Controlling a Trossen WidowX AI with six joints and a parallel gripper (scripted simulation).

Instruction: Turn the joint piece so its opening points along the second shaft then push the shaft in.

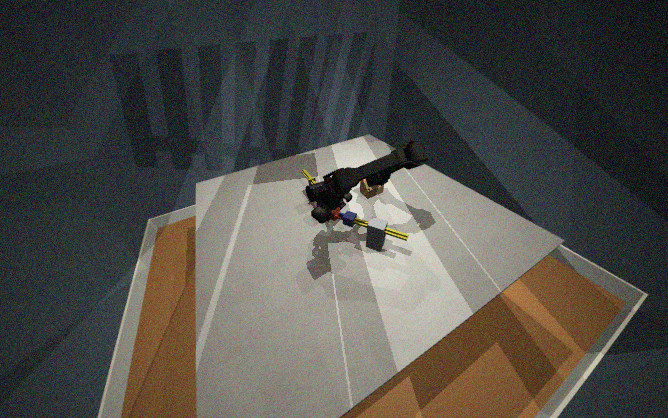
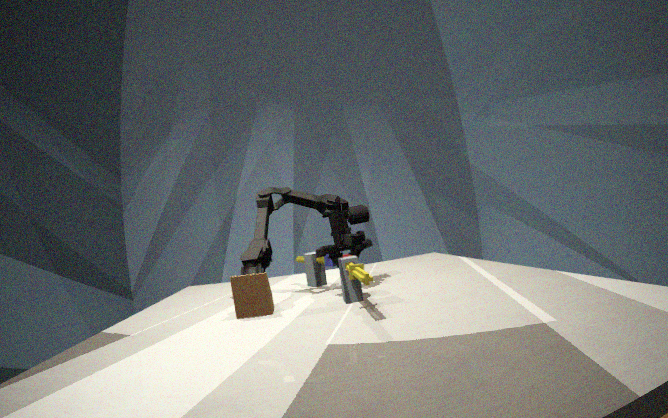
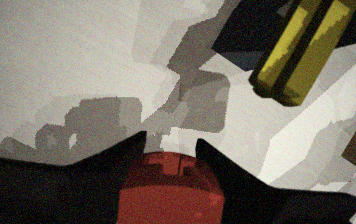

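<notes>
Right now the red joint piece is 4 cm above my gripper tip, 2 cm to the left of it and 1 cm behind it.
</notes>
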